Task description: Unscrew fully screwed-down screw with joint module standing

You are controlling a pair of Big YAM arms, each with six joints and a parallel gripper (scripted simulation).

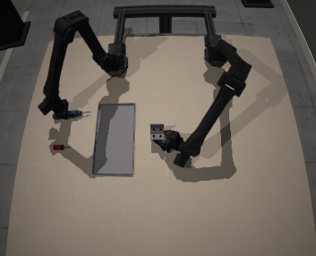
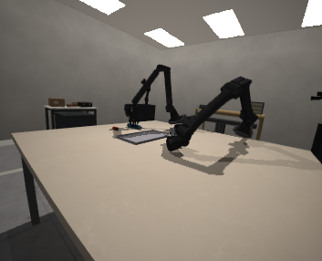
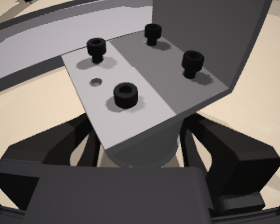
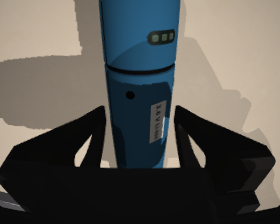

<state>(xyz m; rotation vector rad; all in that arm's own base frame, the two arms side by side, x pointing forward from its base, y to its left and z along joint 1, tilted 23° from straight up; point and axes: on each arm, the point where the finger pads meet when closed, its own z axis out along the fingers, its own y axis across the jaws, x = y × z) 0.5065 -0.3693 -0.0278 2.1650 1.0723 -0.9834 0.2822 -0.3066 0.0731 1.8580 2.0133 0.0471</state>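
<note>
Now: the joint module 10 mm above my left hand. From my left hand the other things lie so: grey bracket 50 mm above; flat grey tray 30 mm behind, 240 mm to the right, 20 mm below; red-handled tool 550 mm to the right, 10 mm below.
</note>
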